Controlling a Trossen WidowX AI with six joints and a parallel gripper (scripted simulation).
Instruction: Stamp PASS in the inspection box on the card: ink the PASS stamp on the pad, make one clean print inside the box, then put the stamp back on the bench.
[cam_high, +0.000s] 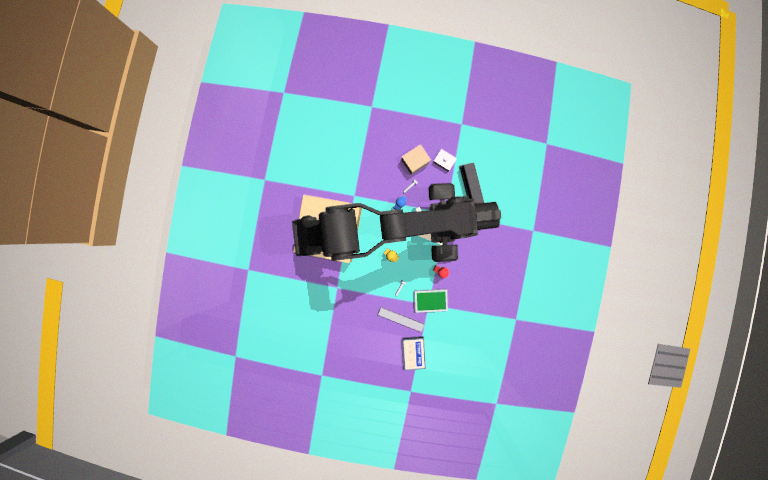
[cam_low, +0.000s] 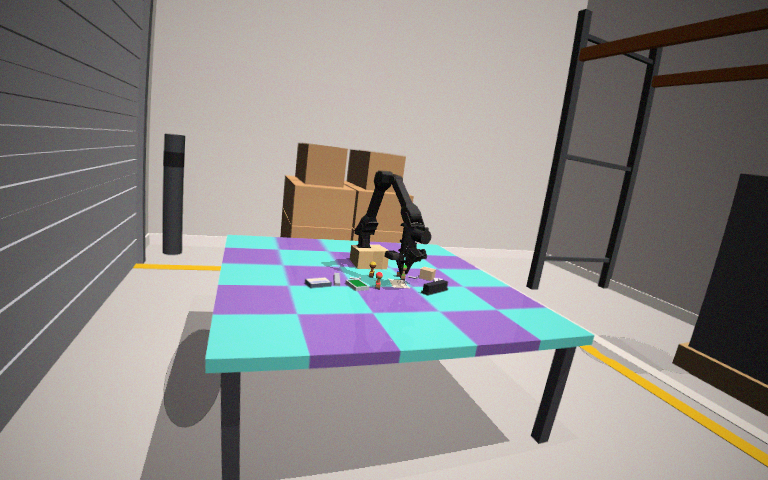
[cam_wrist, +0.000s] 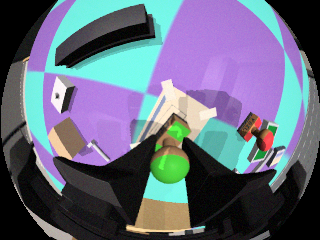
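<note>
The cream card lies 50 mm below my gripper tip, 10 mm to the right of it and 10 mm behind it. The rest, counted from my gripper tip: blue stamp (110 mm behind, 30 mm below, 20 mm to the left); then red-knobbed stamp (120 mm to the right, 50 mm ahead, 30 mm below); then green-knobbed stamp (right at my gripper tip).
</note>
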